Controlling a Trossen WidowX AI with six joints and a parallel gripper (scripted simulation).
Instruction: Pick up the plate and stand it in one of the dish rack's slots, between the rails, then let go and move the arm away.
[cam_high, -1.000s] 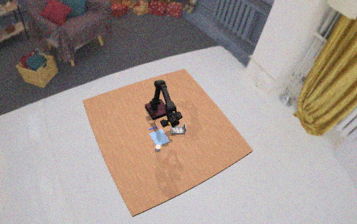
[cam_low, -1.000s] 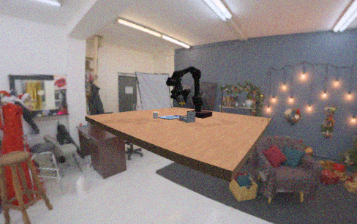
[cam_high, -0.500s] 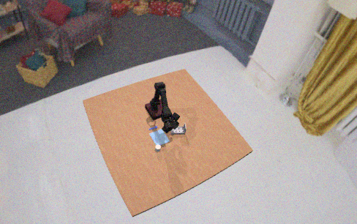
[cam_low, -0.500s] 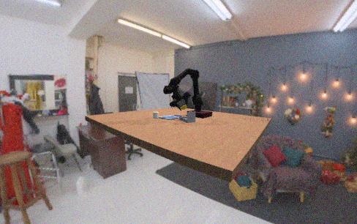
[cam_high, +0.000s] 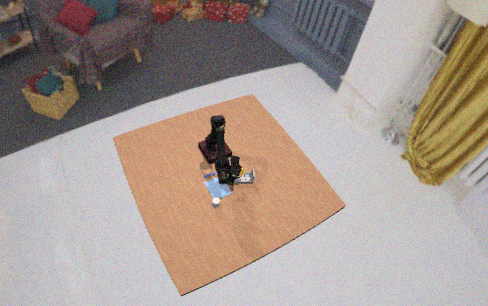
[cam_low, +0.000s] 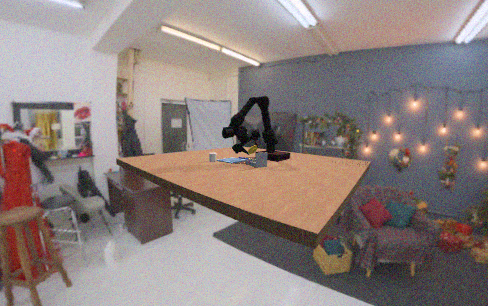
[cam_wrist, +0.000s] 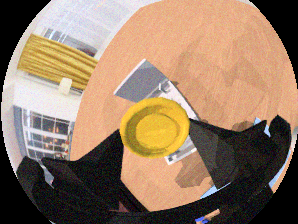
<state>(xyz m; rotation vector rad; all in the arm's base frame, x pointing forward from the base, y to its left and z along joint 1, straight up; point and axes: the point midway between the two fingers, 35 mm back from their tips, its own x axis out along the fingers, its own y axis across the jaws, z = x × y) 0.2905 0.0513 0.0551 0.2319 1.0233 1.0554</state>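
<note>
My gripper tip is now 1 cm short of the dish rack, 2 cm to the right of it and 6 cm above it. From my gripper tip the other things lie so: light blue mat (1 cm ahead, 17 cm to the right, 8 cm below); then white cup (12 cm ahead, 23 cm to the right, 5 cm below); then yellow plate (1 cm to the right).
</note>
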